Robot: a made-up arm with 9 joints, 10 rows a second.
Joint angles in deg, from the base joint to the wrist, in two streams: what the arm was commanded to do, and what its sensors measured. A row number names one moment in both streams.
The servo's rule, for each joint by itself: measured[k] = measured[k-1] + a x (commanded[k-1-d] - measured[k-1]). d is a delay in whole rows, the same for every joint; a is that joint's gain. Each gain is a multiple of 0.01, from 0.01 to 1. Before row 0 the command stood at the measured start. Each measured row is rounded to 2 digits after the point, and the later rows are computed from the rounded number. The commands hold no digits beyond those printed.
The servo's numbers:
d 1
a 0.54 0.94 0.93 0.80 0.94 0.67 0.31 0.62 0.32
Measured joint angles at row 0:
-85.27, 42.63, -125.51, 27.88, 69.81, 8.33, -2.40, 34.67, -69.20
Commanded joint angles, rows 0 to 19:
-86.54, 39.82, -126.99, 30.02, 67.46, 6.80, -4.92, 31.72, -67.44
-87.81, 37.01, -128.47, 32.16, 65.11, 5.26, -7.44, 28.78, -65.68
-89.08, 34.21, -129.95, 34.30, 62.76, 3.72, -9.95, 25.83, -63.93
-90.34, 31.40, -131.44, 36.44, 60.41, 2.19, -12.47, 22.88, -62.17
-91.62, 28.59, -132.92, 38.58, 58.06, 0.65, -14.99, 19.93, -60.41
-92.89, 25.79, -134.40, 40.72, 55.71, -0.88, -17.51, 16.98, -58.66
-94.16, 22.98, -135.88, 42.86, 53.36, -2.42, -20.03, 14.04, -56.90
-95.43, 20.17, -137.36, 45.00, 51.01, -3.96, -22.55, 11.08, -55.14
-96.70, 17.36, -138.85, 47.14, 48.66, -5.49, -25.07, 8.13, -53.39
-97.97, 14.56, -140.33, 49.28, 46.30, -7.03, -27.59, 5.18, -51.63
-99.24, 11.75, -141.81, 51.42, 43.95, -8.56, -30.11, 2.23, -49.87
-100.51, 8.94, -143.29, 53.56, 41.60, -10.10, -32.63, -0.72, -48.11
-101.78, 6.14, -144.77, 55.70, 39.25, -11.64, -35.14, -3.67, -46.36
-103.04, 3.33, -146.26, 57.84, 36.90, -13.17, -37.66, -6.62, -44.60
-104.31, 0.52, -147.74, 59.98, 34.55, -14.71, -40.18, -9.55, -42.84
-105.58, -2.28, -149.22, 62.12, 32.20, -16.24, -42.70, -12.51, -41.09
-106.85, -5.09, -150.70, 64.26, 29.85, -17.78, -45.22, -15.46, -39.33
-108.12, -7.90, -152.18, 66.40, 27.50, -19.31, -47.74, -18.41, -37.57
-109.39, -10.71, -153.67, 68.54, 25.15, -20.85, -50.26, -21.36, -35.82
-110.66, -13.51, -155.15, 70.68, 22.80, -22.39, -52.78, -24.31, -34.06
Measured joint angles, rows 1 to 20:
-85.27, 42.63, -125.51, 27.88, 69.81, 8.33, -2.40, 34.67, -69.20
-85.96, 39.99, -126.89, 29.59, 67.60, 7.30, -3.18, 32.84, -68.64
-86.96, 37.19, -128.36, 31.65, 65.26, 5.93, -4.50, 30.32, -67.69
-88.10, 34.39, -129.84, 33.77, 62.91, 4.45, -6.19, 27.54, -66.49
-89.31, 31.58, -131.33, 35.91, 60.56, 2.94, -8.14, 24.65, -65.11
-90.56, 28.77, -132.81, 38.05, 58.21, 1.41, -10.26, 21.72, -63.61
-91.82, 25.97, -134.29, 40.19, 55.86, -0.12, -12.51, 18.78, -62.03
-93.08, 23.16, -135.77, 42.33, 53.51, -1.66, -14.84, 15.84, -60.39
-94.35, 20.35, -137.25, 44.47, 51.16, -3.20, -17.23, 12.89, -58.71
-95.62, 17.54, -138.74, 46.61, 48.81, -4.73, -19.66, 9.94, -57.01
-96.89, 14.74, -140.22, 48.75, 46.45, -6.27, -22.12, 6.99, -55.29
-98.16, 11.93, -141.70, 50.89, 44.10, -7.80, -24.60, 4.04, -53.56
-99.43, 9.12, -143.18, 53.03, 41.75, -9.34, -27.09, 1.09, -51.82
-100.70, 6.32, -144.66, 55.17, 39.40, -10.88, -29.59, -1.86, -50.07
-101.96, 3.51, -146.15, 57.31, 37.05, -12.41, -32.09, -4.81, -48.32
-103.23, 0.70, -147.63, 59.45, 34.70, -13.95, -34.60, -7.75, -46.57
-104.50, -2.10, -149.11, 61.59, 32.35, -15.48, -37.11, -10.70, -44.82
-105.77, -4.91, -150.59, 63.73, 30.00, -17.02, -39.62, -13.65, -43.06
-107.04, -7.72, -152.07, 65.87, 27.65, -18.55, -42.14, -16.60, -41.30
-108.31, -10.53, -153.56, 68.01, 25.30, -20.09, -44.66, -19.55, -39.55

